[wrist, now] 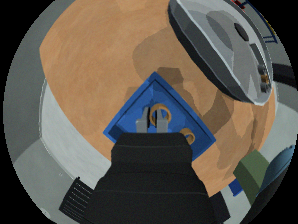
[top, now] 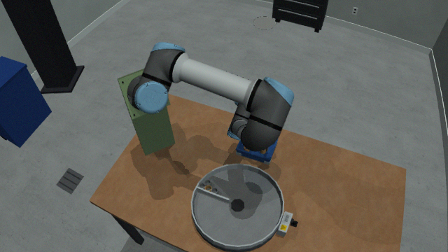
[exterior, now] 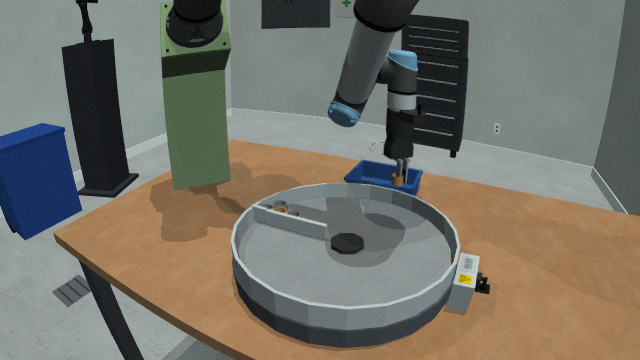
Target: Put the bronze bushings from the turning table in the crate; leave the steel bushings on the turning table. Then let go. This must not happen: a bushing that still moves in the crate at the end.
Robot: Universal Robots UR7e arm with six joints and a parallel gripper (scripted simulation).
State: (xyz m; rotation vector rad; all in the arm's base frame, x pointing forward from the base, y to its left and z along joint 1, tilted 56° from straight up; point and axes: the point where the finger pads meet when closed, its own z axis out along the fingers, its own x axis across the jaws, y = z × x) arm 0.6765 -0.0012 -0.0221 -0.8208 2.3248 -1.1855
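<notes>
Now: the blue crate 40 mm behind my hand, 40 mm to the left of it and 40 mm below it. Round my hand: grey turning table (140 mm behind, 320 mm to the right, 10 mm below).
</notes>
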